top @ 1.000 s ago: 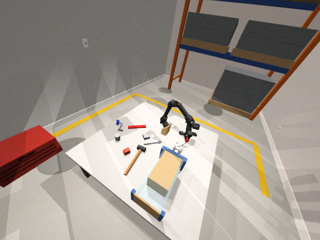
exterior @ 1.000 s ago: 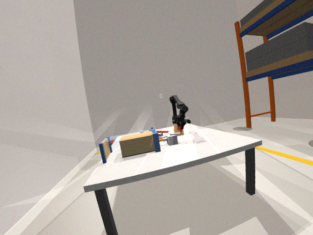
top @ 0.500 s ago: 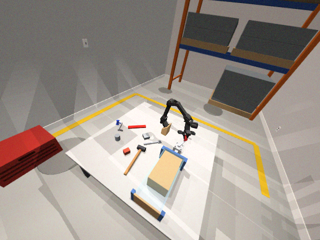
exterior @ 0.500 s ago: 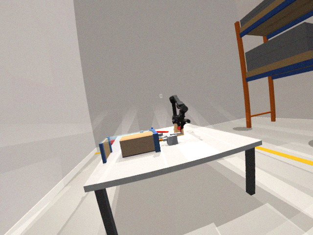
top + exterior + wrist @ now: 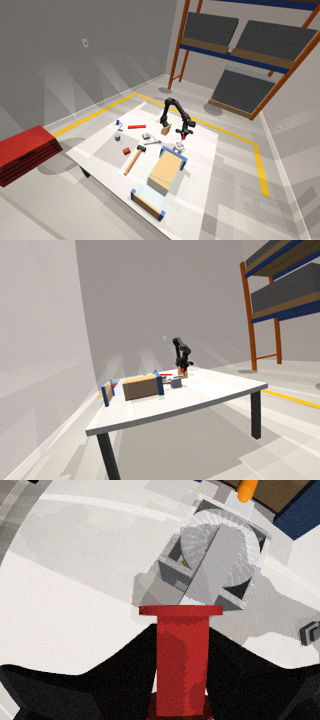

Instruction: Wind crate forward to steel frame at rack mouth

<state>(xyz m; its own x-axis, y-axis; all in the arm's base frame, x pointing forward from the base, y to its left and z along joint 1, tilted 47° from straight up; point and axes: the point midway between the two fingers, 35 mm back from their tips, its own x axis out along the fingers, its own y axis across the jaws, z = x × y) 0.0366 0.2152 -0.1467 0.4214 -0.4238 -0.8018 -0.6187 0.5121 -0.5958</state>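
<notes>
Now: gripper tip 3 cm short of the red-knobbed winch handle and 3 cm above it. The rest, counted from my gripper tip: grey hand winch: 10 cm below, 7 cm ahead; red knob: 1 cm to the right, 1 cm behind; frame: 24 cm ahead, 3 cm to the left, 3 cm below.
</notes>
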